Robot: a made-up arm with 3 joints.
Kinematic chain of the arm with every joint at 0, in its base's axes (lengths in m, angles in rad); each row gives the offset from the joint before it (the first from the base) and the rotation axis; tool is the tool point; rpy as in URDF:
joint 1: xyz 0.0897 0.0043 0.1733 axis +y
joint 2: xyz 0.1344 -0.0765 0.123 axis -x
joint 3: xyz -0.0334 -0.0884 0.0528 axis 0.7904 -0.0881 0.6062
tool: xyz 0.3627 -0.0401 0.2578 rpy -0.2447 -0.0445 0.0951
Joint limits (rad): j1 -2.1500..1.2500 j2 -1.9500..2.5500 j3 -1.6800..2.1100
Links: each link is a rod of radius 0.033 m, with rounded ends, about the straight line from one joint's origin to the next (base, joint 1, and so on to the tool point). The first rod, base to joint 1, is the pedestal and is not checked.
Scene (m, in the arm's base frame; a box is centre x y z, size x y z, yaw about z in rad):
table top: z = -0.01
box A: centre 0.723 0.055 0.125 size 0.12 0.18 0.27 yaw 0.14
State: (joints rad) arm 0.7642 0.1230 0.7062
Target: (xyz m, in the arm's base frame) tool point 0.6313 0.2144 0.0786
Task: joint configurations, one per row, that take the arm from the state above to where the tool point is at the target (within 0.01 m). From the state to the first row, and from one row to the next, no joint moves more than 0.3 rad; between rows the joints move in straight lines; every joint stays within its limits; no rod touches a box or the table.
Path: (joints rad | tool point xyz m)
1: 0.5294 0.3640 0.9425 | 0.7196 -0.0673 0.3370
2: 0.2946 0.6051 1.1787 | 0.6596 0.0161 0.4702
3: 0.0599 0.8461 1.4150 | 0.5710 0.0945 0.5653
4: -0.0302 1.1167 1.5899 | 0.5338 0.1700 0.5523
5: -0.1203 1.3873 1.7649 | 0.5049 0.2281 0.5181
6: -0.2104 1.6579 1.9398 | 0.4885 0.2647 0.4696
7: 0.0307 1.5824 1.7363 | 0.5505 0.2549 0.3902
8: 0.2719 1.5068 1.5327 | 0.5973 0.2432 0.2966
9: 0.5130 1.4313 1.3291 | 0.6254 0.2297 0.1915
10: 0.7542 1.3557 1.1255 | 0.6313 0.2144 0.0786

